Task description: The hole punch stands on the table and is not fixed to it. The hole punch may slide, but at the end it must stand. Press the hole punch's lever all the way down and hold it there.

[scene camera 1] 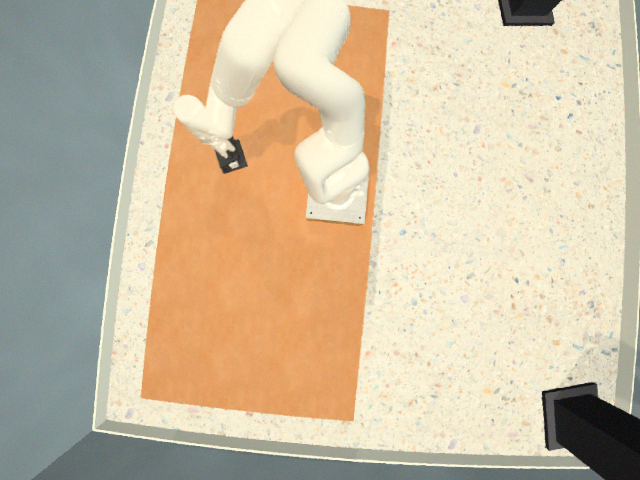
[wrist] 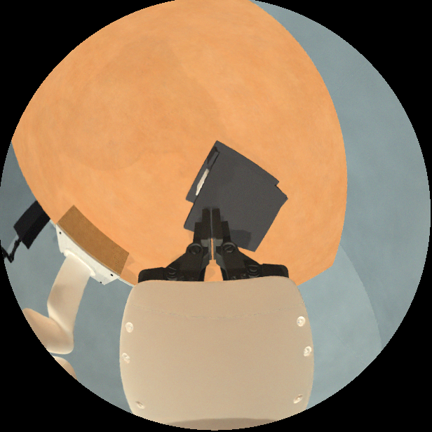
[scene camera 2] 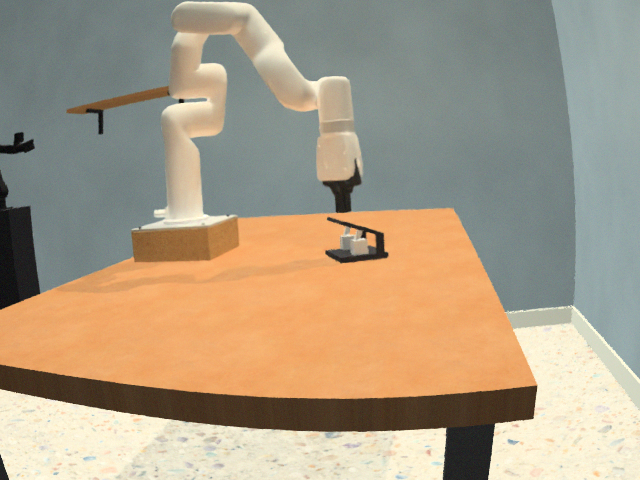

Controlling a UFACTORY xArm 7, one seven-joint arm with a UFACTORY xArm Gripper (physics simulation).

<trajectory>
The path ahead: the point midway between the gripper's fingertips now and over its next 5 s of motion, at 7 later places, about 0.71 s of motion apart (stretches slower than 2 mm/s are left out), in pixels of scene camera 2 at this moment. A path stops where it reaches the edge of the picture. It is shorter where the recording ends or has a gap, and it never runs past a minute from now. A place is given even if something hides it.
My gripper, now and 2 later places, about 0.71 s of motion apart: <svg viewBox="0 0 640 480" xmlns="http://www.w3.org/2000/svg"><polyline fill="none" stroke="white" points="343,212 345,223 346,227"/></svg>
</trajectory>
